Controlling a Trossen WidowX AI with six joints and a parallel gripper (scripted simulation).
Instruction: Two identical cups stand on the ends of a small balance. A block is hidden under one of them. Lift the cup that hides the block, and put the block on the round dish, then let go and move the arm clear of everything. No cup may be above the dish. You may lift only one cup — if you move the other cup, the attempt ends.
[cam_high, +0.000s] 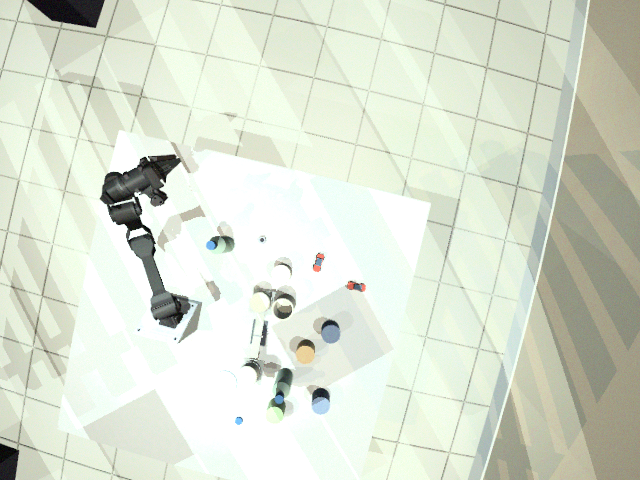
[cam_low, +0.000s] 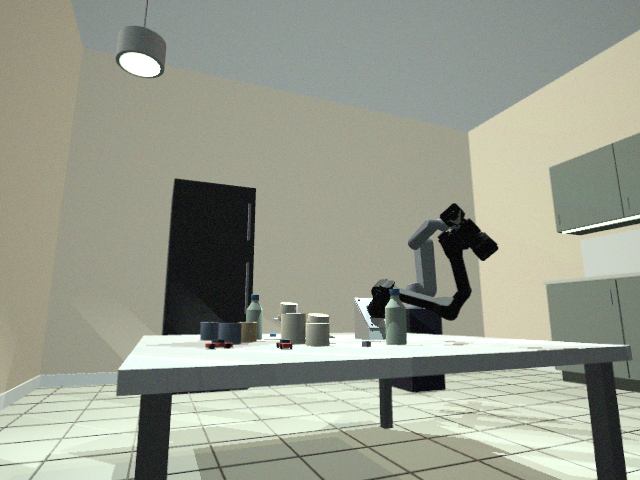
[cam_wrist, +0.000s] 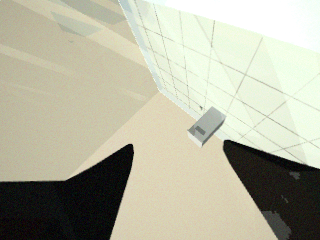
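Now: the pale grey block 30 cm ahead of my gripper tip, 41 cm to the right of it and 27 cm below it. From my gripper tip the other things lie so: cream cup (32 cm ahead, 68 cm to the right, 20 cm below); then small balance (31 cm ahead, 54 cm to the right, 28 cm below); then orange cup (50 cm ahead, 54 cm to the right, 27 cm below).
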